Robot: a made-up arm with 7 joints.
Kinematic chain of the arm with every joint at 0, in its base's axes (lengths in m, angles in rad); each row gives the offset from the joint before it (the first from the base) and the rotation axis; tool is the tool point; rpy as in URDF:
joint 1: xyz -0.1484 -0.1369 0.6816 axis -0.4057 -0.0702 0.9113
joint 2: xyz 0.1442 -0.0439 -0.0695 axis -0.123 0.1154 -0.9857
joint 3: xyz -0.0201 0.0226 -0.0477 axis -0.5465 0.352 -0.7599
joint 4: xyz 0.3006 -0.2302 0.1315 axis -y
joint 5: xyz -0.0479 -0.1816 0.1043 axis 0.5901 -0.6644 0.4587
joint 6: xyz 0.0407 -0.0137 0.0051 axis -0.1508 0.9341 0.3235
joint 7: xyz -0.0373 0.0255 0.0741 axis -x
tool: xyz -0.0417 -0.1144 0.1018 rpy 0 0 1.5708
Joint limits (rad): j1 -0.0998..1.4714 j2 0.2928..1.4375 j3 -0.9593..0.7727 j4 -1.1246..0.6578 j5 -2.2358..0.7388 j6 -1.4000..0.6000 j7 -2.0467..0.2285
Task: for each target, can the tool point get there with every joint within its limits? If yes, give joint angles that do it. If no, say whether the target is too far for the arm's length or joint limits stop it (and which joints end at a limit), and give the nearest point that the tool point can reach.
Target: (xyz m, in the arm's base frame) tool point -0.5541 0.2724 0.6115
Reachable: no: joint limits stop it (at a limit: joint 1, joint 2, joint 4, joint 7) | nearest point -0.3759 -0.1063 0.8556 | short by 0.485 m
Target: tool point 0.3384 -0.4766 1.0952
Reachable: yes | joints 0.7586 0.6910 0.4492 -0.7625 -1.5176 0.4061 -0.5521
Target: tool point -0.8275 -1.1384 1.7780
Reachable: no: too far | nearest point -0.4183 -0.6414 1.1055 | short by 0.931 m
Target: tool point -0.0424 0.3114 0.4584
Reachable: no: joint limits stop it (at a limit: joint 1, joint 2, joint 3, joint 4, joint 5, joint 7) | nearest point 0.1044 0.4746 0.6418 | short by 0.286 m
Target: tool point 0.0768 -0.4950 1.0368
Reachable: yes | joints 0.5420 1.0246 -0.2646 -0.1552 -1.7147 0.0825 -1.3940
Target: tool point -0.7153 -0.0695 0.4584
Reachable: no: joint limits stop it (at a limit: joint 1, joint 2, joint 4, joint 7) | nearest point -0.4706 -0.2837 0.7308 | short by 0.424 m
